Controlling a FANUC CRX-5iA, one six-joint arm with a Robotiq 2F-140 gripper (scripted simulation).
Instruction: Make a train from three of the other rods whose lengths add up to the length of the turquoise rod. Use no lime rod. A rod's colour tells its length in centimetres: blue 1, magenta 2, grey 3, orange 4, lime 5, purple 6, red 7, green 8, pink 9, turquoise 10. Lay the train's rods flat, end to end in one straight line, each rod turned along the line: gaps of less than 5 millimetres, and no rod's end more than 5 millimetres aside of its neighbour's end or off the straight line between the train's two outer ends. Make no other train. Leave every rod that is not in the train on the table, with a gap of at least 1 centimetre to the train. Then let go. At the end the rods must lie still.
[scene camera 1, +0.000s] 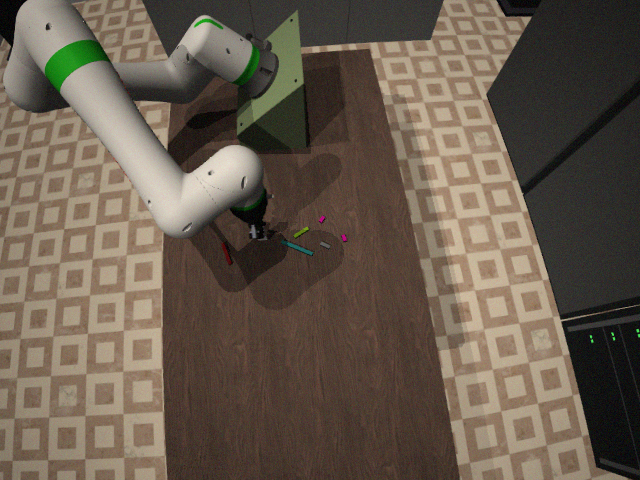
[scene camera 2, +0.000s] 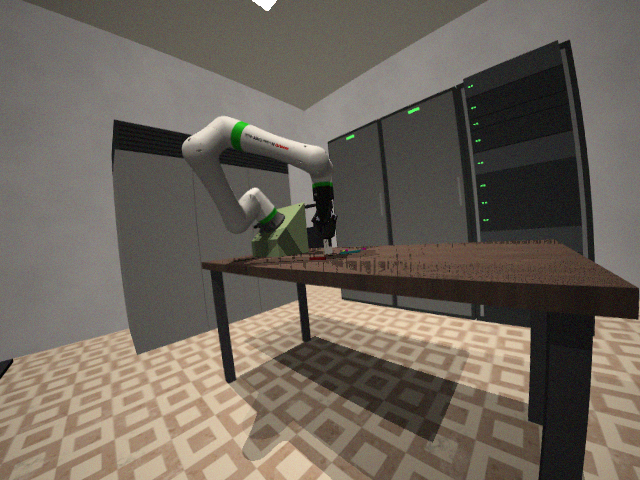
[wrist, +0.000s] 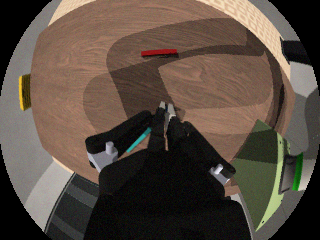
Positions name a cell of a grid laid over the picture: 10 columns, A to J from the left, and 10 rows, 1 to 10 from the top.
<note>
In view: my gripper (scene camera 2: F6).
My gripper shows as well in the wrist view (wrist: F5).
</note>
